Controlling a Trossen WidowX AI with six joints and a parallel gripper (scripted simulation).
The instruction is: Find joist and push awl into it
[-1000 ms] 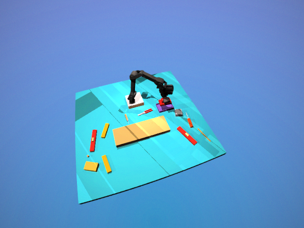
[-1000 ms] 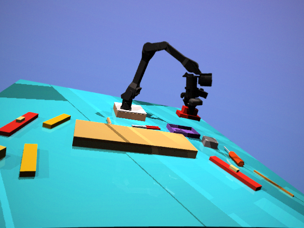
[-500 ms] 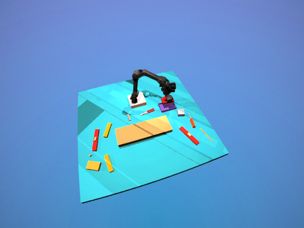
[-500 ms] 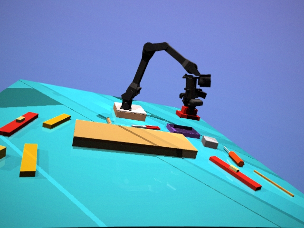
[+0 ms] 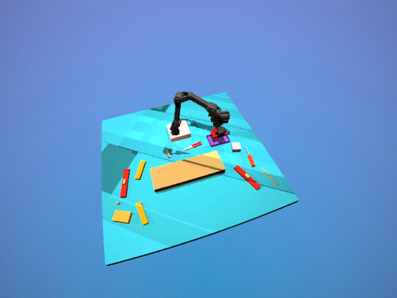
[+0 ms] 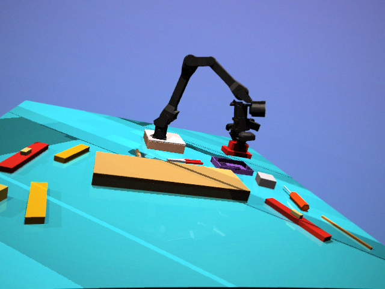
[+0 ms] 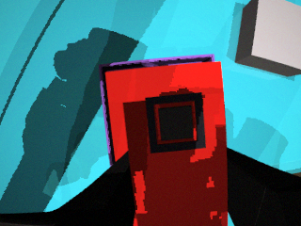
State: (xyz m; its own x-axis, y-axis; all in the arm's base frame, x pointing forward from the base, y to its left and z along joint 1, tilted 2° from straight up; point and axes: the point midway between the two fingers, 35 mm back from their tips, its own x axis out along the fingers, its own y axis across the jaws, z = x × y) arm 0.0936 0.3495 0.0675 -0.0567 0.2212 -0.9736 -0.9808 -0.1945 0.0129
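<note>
The purple tray is 8 cm below my gripper tip and 1 cm to the right of it. From my gripper tip the other things lie so: grey block (11 cm to the left, 11 cm ahead, 8 cm below); then stud finder (2 cm above, 1 cm to the left); then awl (42 cm to the right, 12 cm ahead, 9 cm below).
</note>
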